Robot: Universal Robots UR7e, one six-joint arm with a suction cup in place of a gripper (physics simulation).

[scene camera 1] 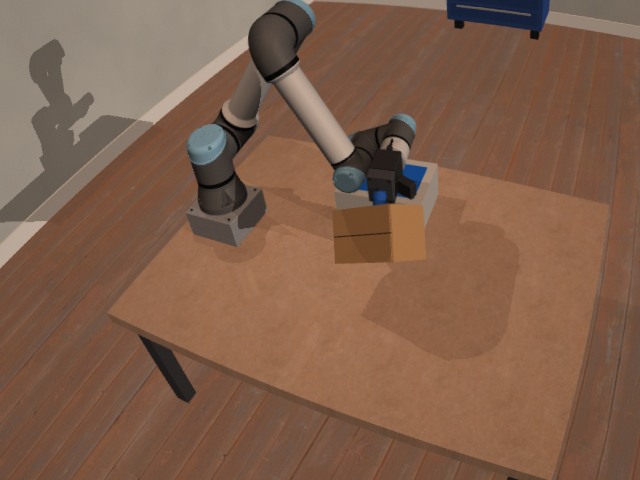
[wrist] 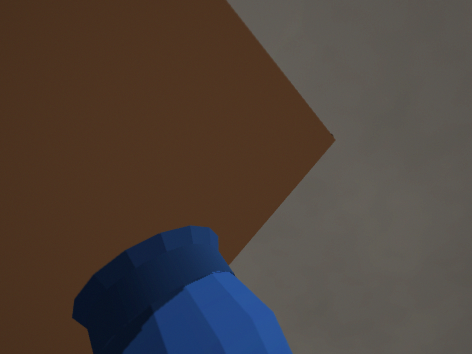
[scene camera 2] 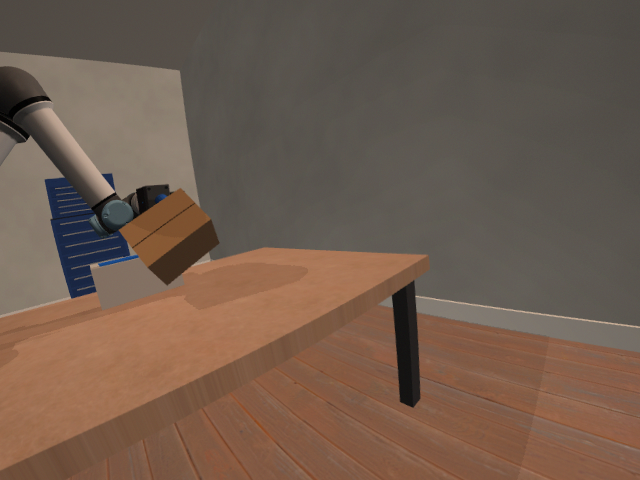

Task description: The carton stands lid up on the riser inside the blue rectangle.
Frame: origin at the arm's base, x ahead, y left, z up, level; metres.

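Seen in the pictures: hand, its tool point: (scene camera 1: pixel 375 204) (wrist: pixel 228 258) (scene camera 2: pixel 165 199); arm's base, origin of its link: (scene camera 1: pixel 223 198).
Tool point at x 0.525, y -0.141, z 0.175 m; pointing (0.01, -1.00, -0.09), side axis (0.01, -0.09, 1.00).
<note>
Pixels of each thing's top centre, then the offset from my tool point to it. Level surfaces: height alone.
- pale riser, centre of its top: (scene camera 1: pixel 387 177) (scene camera 2: pixel 131 257) 0.055 m back, 0.289 m left, 0.145 m down
- blue rectangle, centre of its top: (scene camera 1: pixel 387 177) (scene camera 2: pixel 131 257) 0.055 m back, 0.289 m left, 0.145 m down
- brown table, height of its surface: 0.265 m down
The brown carton (scene camera 1: pixel 379 246) (scene camera 2: pixel 170 235) (wrist: pixel 150 125) hangs tilted in the air at the suction cup (scene camera 1: pixel 379 197) (scene camera 2: pixel 161 198) (wrist: pixel 155 270), which touches one of its plain faces. The face with a dark seam slants toward both scene cameras. The pale riser (scene camera 1: pixel 430 195) (scene camera 2: pixel 129 285) stands on the table, with the blue rectangle (scene camera 1: pixel 416 175) (scene camera 2: pixel 118 260) on its top. The carton is in front of the riser in both scene views and hides part of it. The wrist and tool hide part of the blue rectangle in scene camera 1. Whether carton and riser touch cannot be told.
The brown table (scene camera 1: pixel 258 320) (scene camera 2: pixel 129 361) carries the robot's grey base (scene camera 1: pixel 211 227) to the left of the riser in scene camera 1. The arm's wrist joint (scene camera 1: pixel 348 178) (scene camera 2: pixel 116 212) is low beside the riser. A blue cabinet (scene camera 1: pixel 496 14) (scene camera 2: pixel 93 253) stands beyond the table.
</note>
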